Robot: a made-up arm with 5 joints.
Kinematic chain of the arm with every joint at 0, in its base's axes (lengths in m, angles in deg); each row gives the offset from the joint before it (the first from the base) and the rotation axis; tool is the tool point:
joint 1: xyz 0 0 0.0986 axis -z
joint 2: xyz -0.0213 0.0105 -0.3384 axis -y
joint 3: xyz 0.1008 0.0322 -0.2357 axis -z
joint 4: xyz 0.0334 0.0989 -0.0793 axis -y
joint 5: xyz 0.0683 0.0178 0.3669 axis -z
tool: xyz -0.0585 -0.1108 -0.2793
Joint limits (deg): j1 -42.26..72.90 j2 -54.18..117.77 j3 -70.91..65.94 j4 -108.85..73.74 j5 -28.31..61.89
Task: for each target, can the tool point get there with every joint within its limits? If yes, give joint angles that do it. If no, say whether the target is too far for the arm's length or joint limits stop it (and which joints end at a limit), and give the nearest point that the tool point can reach.
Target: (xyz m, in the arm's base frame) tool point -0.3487 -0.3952 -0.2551
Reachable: no: joint limits stop it (at a limit: joint 1, joint 2, joint 3, joint 4, joint 5) | nearest point -0.2481 -0.2016 -0.4169 | short by 0.272 m
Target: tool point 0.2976 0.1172 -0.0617
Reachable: yes | joints -18.75 82.58 13.70 -78.18 -4.31
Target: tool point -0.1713 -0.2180 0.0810
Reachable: no: joint limits stop it (at a limit: joint 1, joint 2, joint 3, joint 5) | nearest point -0.0351 -0.2032 0.0401 | short by 0.143 m
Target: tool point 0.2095 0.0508 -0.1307
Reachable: yes | joints -10.98 82.80 36.01 13.45 -13.49
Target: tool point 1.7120 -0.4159 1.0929
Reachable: no: too far | nearest point 0.3351 -0.0814 0.0342 | short by 1.769 m
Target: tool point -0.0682 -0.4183 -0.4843
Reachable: no: joint limits stop it (at a limit: joint 1, joint 3, joint 5) | nearest point 0.0185 -0.3289 -0.4478 | short by 0.130 m
